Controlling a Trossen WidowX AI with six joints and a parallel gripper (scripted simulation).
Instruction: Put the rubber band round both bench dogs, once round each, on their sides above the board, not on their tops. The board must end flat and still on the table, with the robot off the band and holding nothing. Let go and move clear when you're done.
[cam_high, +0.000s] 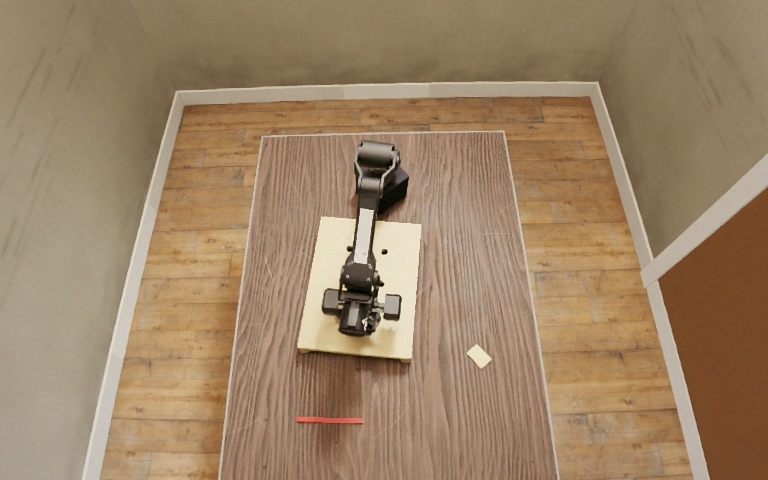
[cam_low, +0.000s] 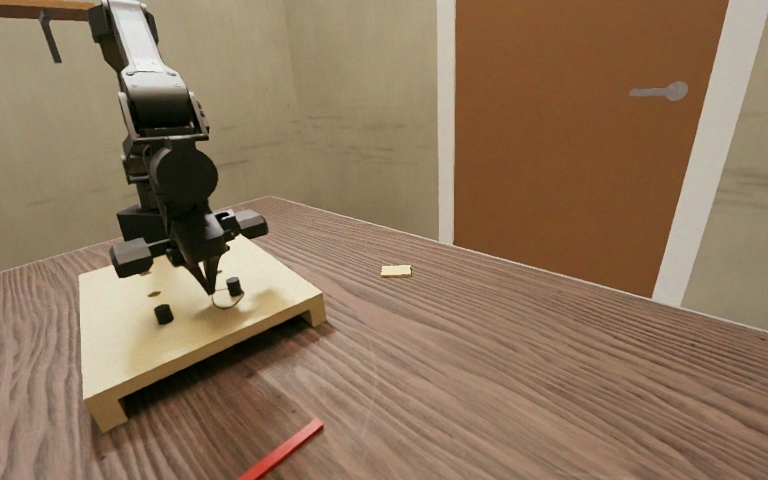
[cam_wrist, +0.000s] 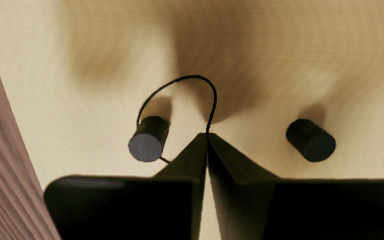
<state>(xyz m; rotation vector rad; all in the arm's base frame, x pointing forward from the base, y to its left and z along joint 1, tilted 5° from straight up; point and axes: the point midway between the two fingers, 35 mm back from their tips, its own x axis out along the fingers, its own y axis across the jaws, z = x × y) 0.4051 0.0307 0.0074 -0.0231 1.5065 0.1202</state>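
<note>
Now: hand 100 mm past the cream board, 20 mm to the left of it and 70 mm above it. Also, from my hand: tan block 30 mm ahead, 310 mm to the left, 100 mm below; then red strip 260 mm ahead, 30 mm to the right, 100 mm below.
</note>
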